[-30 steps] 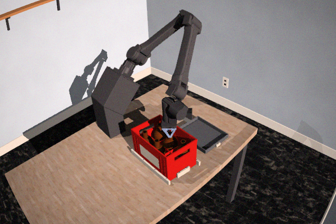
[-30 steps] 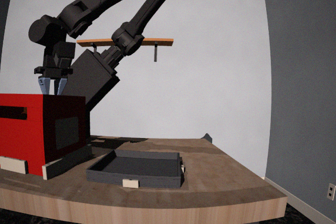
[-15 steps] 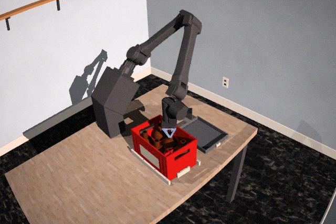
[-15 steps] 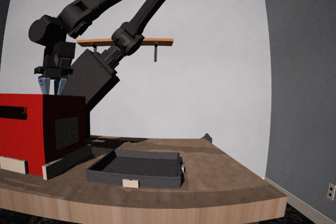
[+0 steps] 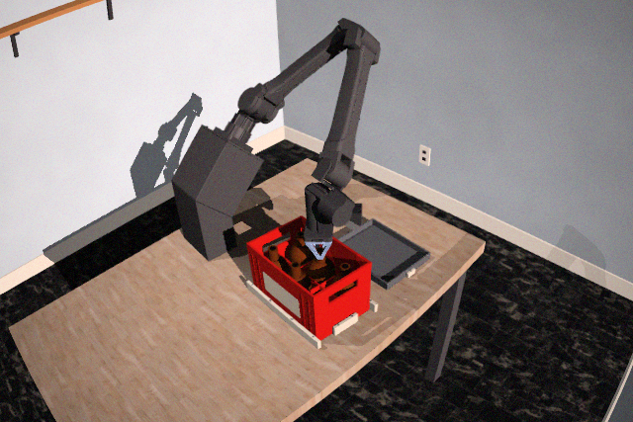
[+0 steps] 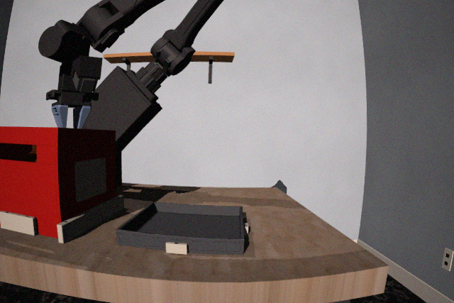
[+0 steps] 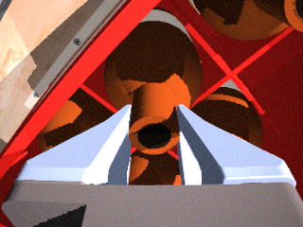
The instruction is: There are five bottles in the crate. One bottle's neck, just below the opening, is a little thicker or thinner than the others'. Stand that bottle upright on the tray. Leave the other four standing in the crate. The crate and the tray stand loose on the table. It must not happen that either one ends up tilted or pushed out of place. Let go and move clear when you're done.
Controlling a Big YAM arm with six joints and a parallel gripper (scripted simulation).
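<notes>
My gripper is now 70 mm above the red crate, 40 mm to the left of it and 10 mm past it. From my hand the other things lie so: dark grey tray (230 mm to the left, 140 mm below, 10 mm ahead).
</notes>
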